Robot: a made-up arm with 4 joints.
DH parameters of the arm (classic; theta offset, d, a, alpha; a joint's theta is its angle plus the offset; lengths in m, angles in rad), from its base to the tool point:
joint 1: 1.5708 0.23 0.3 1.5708
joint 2: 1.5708 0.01 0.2 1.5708
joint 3: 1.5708 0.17 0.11 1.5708
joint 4: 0.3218 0 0.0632 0
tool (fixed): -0.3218 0.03 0 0
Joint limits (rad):
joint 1: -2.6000..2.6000
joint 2: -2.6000..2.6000
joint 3: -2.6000..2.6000
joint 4: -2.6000..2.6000
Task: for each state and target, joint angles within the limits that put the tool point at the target. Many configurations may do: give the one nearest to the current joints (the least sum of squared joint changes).
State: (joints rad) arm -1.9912 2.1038 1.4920 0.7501
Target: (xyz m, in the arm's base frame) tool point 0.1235 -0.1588 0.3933
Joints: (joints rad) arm -2.0087 1.9549 1.2484 0.1139
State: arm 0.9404 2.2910 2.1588 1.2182
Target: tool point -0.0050 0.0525 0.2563
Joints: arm 0.5178 2.6000 1.7728 1.5968
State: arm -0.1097 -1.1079 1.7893 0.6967
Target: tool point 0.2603 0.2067 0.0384
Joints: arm -0.7955 -1.5666 1.6029 0.0291
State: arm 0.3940 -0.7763 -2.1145 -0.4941
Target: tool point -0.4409 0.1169 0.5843
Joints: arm 1.1314 0.0336 -1.9503 -0.4717
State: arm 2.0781 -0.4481 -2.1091 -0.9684
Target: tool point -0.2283 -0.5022 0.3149
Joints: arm 2.5269 -0.8031 -2.6000 -1.8299
